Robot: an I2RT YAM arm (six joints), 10 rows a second.
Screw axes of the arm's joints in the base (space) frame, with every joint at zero. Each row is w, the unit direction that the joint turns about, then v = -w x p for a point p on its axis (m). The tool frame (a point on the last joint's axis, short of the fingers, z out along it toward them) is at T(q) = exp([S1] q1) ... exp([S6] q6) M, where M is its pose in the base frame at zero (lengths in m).
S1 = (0, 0, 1, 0.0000, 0.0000, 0.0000)
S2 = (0, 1, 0, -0.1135, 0.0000, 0.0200)
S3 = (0, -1, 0, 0.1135, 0.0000, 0.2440)
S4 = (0, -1, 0, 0.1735, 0.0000, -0.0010)
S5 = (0, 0, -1, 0.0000, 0.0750, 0.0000)
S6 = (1, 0, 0, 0.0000, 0.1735, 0.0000)
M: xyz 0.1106 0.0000 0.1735 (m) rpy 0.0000 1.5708 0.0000 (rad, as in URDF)
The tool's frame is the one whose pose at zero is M.
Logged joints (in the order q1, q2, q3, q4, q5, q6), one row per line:
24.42 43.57 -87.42 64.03 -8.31 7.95
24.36 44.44 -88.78 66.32 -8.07 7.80
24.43 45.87 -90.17 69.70 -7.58 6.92
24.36 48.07 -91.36 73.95 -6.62 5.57
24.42 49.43 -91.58 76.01 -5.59 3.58
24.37 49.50 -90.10 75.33 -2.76 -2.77
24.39 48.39 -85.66 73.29 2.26 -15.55
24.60 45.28 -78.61 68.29 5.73 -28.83
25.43 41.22 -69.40 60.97 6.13 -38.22
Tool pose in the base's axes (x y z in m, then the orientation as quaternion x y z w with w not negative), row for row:
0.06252 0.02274 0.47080 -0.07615 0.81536 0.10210 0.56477
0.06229 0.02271 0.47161 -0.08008 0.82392 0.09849 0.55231
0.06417 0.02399 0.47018 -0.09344 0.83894 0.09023 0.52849
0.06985 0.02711 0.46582 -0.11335 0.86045 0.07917 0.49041
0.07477 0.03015 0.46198 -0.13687 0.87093 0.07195 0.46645
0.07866 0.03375 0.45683 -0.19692 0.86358 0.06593 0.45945
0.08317 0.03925 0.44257 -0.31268 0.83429 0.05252 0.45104
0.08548 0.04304 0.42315 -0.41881 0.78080 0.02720 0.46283
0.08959 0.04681 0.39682 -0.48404 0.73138 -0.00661 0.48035
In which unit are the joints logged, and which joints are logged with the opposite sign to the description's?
The joints are logged in degrees. Opposite sign: q3, q4, q5.
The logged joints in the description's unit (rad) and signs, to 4 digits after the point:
0.4262 0.7604 1.5258 -1.1175 0.1450 0.1388
0.4252 0.7756 1.5495 -1.1575 0.1408 0.1361
0.4264 0.8006 1.5738 -1.2165 0.1323 0.1208
0.4252 0.8390 1.5945 -1.2907 0.1155 0.0972
0.4262 0.8627 1.5984 -1.3266 0.0976 0.0625
0.4253 0.8639 1.5725 -1.3148 0.0482 -0.0483
0.4257 0.8446 1.4950 -1.2792 -0.0394 -0.2714
0.4294 0.7903 1.3720 -1.1919 -0.1000 -0.5032
0.4438 0.7194 1.2113 -1.0641 -0.1070 -0.6671

